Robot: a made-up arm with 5 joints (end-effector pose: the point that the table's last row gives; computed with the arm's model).
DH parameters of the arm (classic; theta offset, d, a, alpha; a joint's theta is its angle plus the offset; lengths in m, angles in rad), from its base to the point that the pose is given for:
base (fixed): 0 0 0.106 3.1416
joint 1: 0 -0.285 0.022 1.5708
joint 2: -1.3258 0 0.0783 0
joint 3: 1.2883 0 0.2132 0
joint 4: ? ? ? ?
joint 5: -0.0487 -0.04 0 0
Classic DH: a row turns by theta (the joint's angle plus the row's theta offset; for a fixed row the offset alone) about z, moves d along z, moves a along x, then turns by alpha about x.
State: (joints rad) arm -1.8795 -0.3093 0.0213 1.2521 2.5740
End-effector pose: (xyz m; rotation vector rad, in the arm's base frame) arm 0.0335 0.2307 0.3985 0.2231 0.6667 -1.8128
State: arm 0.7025 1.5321 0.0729 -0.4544 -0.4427
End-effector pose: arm 0.1936 -0.0755 0.0192 -0.0470 -0.4434 -1.1754
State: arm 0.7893 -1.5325 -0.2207 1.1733 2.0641
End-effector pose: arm 0.0586 0.0463 0.5369 -2.2055 -0.3751 0.6956
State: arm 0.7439 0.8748 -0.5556 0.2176 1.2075
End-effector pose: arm 0.3494 -0.2253 0.2394 -0.8475 -0.6043 0.3771
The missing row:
joint 4: -1.5333 -0.001 0 1.5708
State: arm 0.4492 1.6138 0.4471 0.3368 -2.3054
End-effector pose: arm 0.0825 0.0102 0.0439 -0.9384 0.6676 -2.5873
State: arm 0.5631 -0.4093 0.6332 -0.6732 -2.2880
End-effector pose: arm 0.3209 -0.1368 0.3401 1.9819 -1.6158 -1.5941
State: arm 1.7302 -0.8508 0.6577 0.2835 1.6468
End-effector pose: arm 0.0693 -0.2218 0.3945 -1.4748 0.1381 -0.1070
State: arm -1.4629 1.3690 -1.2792 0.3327 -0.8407
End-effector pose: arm 0.1446 0.3475 0.2541 1.0733 -0.4470 0.5084
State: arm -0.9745 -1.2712 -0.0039 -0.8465 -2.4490
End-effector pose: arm 0.1004 -0.0101 0.5658 -2.6579 -0.4434 -0.5255
